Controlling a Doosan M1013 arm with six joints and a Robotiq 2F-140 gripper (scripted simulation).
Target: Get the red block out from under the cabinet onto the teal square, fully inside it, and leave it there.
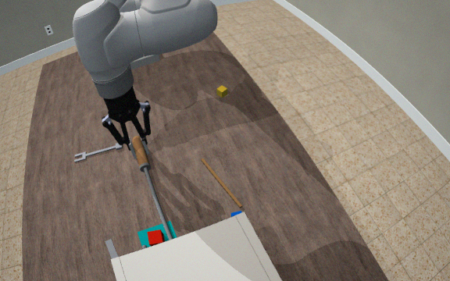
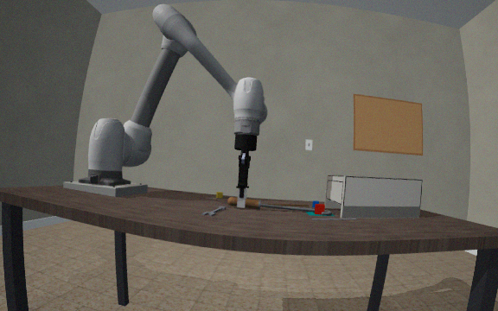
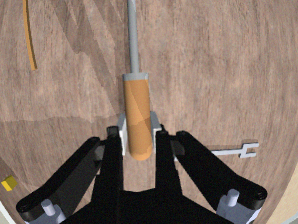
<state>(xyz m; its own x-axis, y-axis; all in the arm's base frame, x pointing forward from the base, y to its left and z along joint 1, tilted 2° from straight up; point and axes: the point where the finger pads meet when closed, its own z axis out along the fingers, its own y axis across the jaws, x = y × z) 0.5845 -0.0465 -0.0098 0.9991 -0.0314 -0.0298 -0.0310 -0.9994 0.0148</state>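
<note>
The hook tool lies 13 cm ahead of my hand, 4 cm to the right of it and 2 cm below it. Round my hand: grey wrench (7 cm behind, 13 cm to the right, 4 cm below); thin wooden stick (18 cm ahead, 17 cm to the left, 4 cm below); red block (27 cm ahead, 4 cm to the right, 2 cm below).
</note>
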